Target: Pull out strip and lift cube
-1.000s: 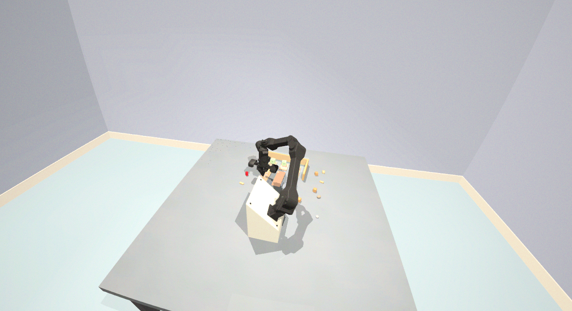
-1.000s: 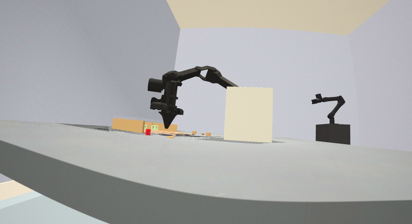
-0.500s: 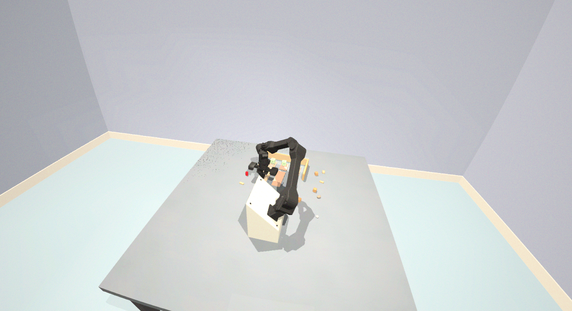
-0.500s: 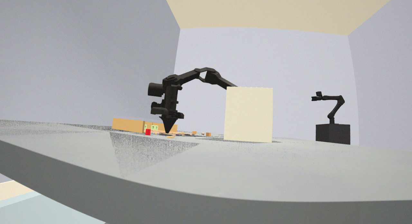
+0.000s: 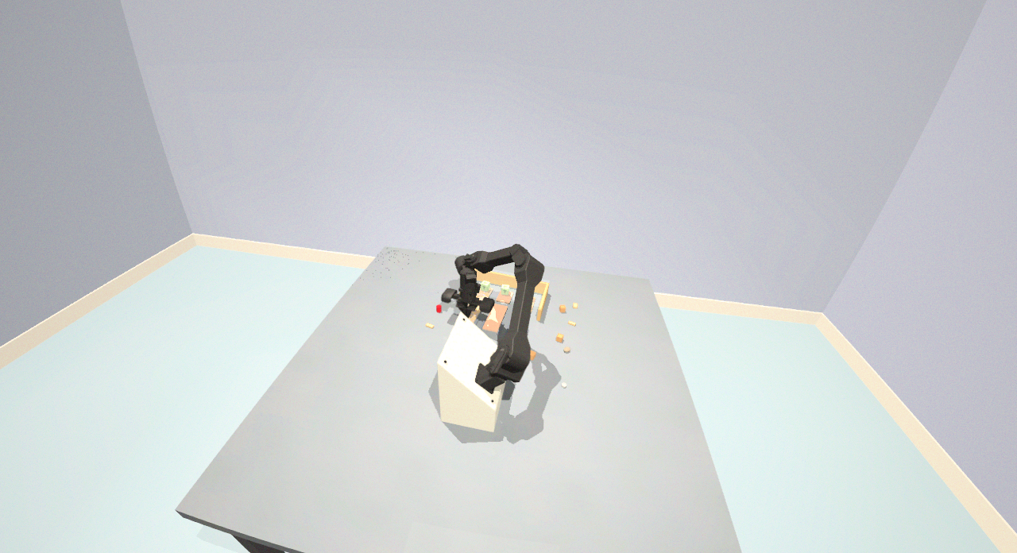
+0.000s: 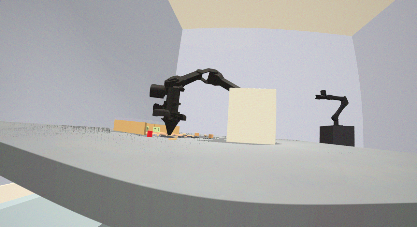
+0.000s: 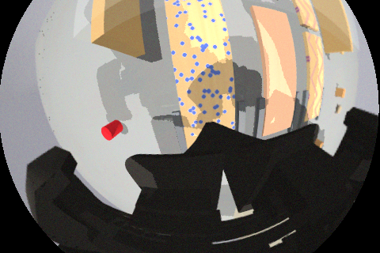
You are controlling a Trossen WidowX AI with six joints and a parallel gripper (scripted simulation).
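The red block is 30 mm ahead of my gripper tip and 120 mm to the left of it.
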